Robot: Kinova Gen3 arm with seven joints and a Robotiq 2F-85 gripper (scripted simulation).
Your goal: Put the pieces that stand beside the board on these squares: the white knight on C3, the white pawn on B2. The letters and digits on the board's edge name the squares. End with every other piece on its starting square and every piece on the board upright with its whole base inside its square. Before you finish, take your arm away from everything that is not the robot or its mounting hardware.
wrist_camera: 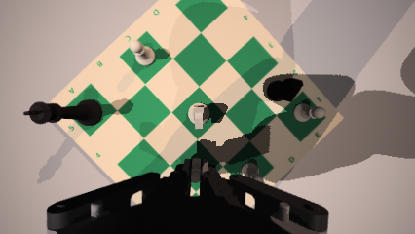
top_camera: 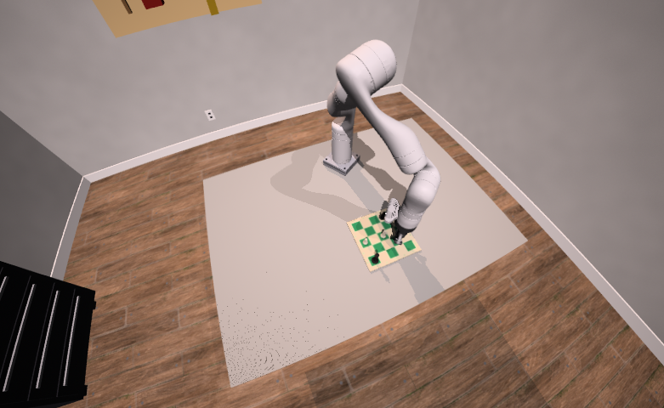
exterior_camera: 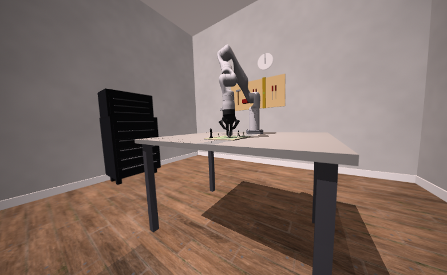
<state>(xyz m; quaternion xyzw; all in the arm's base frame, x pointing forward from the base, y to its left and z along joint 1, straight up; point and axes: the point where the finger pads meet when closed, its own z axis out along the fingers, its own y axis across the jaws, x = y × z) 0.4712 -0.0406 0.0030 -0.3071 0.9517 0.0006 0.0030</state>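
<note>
Right now the tall cream piece is 40 mm behind my hand, 30 mm to the right of it and 10 mm below it. The rest, counted from my hand: cream chessboard: 40 mm behind, 30 mm to the right, 30 mm below.
</note>
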